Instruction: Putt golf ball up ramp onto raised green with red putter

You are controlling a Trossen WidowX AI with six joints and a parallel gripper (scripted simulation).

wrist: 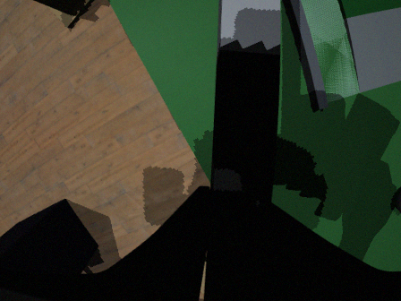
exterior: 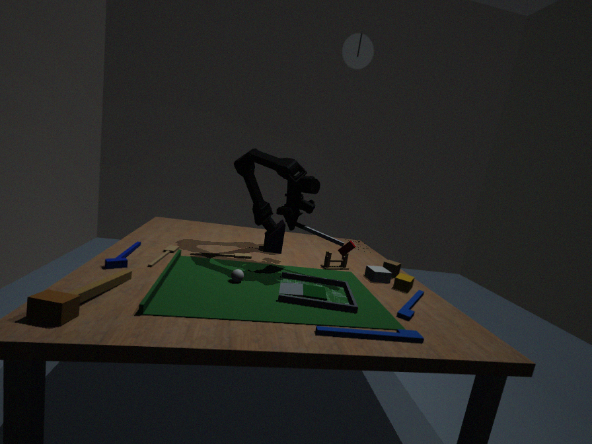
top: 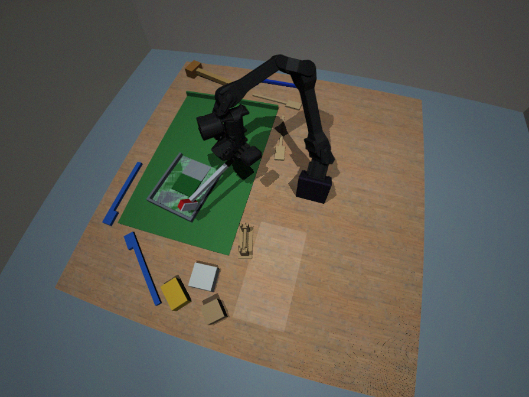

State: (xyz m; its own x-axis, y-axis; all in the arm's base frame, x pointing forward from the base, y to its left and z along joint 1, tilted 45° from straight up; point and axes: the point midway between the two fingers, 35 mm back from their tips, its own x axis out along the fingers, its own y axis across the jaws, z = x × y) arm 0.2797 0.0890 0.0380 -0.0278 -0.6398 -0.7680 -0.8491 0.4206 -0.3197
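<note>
The red putter lies 110 mm to the left of my gripper tip and 60 mm ahead of it. Round my gripper tip: wooden stand: 240 mm to the left, 130 mm below, 80 mm behind; then white golf ball: 200 mm to the right, 180 mm ahead, 140 mm below.
</note>
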